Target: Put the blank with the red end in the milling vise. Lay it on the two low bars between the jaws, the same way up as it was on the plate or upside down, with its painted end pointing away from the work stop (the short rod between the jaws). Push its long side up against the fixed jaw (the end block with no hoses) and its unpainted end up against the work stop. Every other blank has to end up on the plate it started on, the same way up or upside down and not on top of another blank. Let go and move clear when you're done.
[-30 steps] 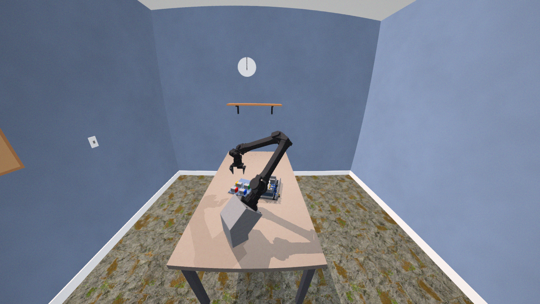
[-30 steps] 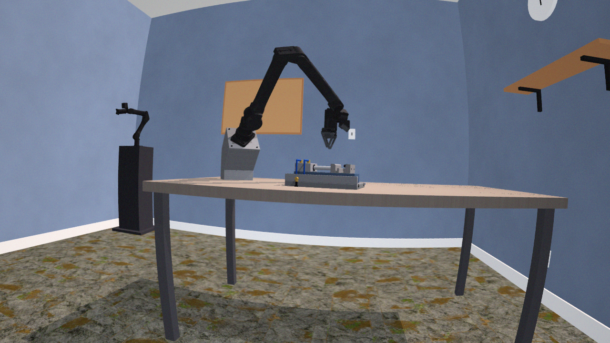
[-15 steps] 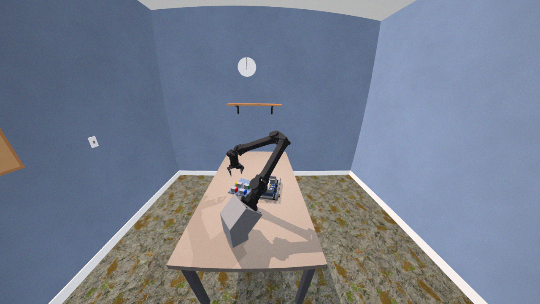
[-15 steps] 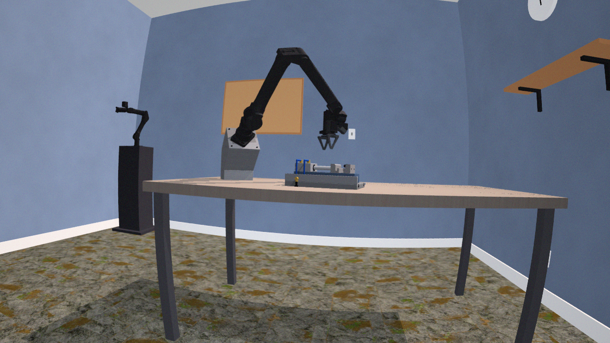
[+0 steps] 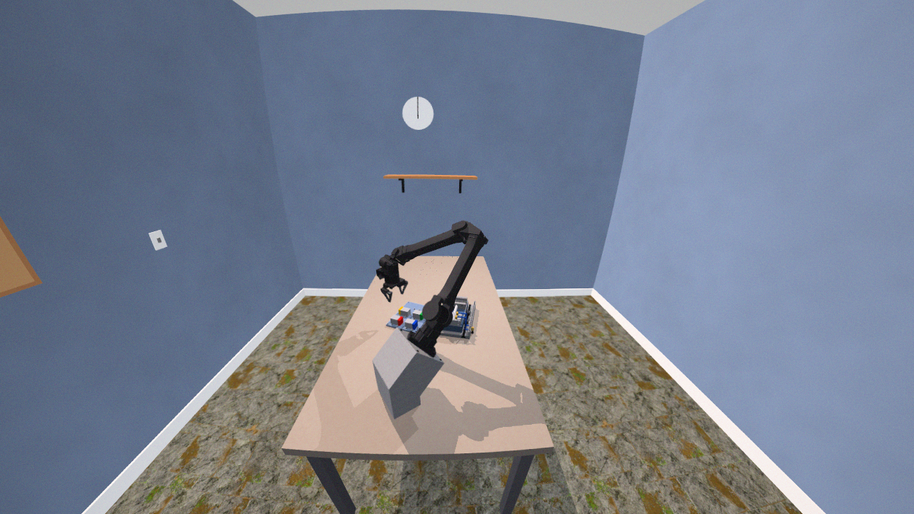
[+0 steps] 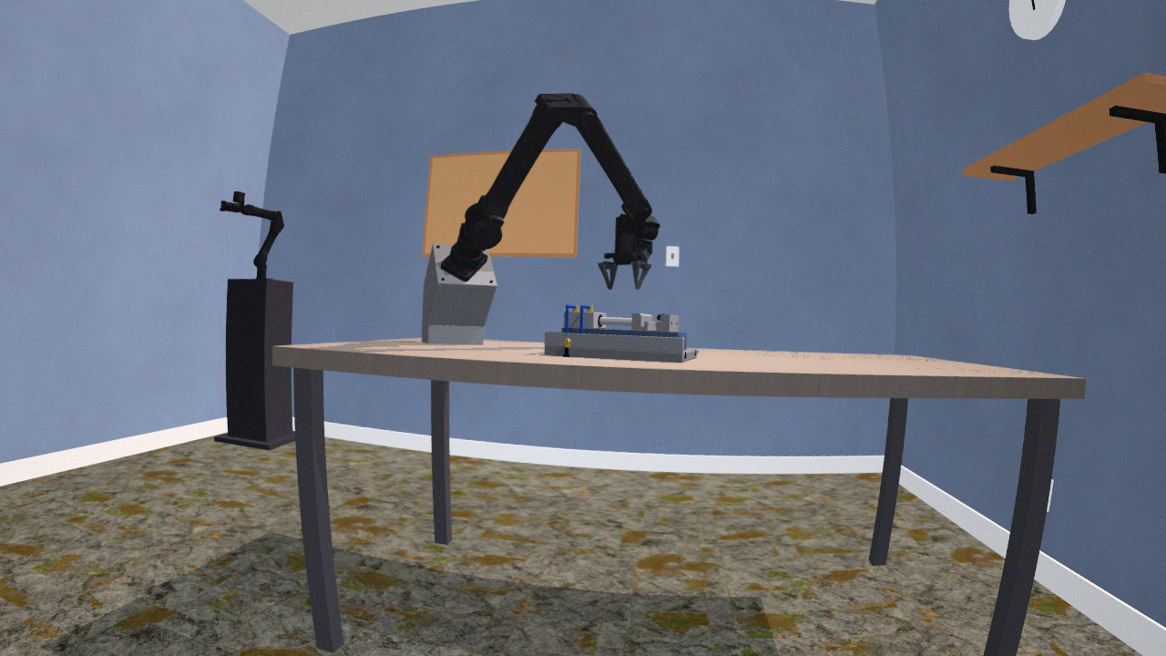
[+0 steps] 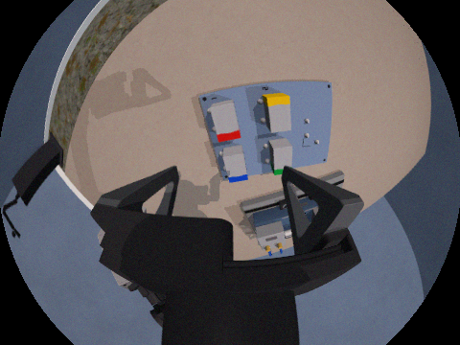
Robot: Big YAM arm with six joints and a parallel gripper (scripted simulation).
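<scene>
Right now my hand is 80 mm short of the yellow-ended blank, 30 mm to the left of it and 150 mm above it. From my hand the other things lie so: green-ended blank 40 mm ahead, 120 mm to the right, 150 mm below; then blue-ended blank 40 mm behind, 70 mm to the right, 150 mm below; then blue plate 60 mm ahead, 70 mm to the right, 170 mm below.
</scene>
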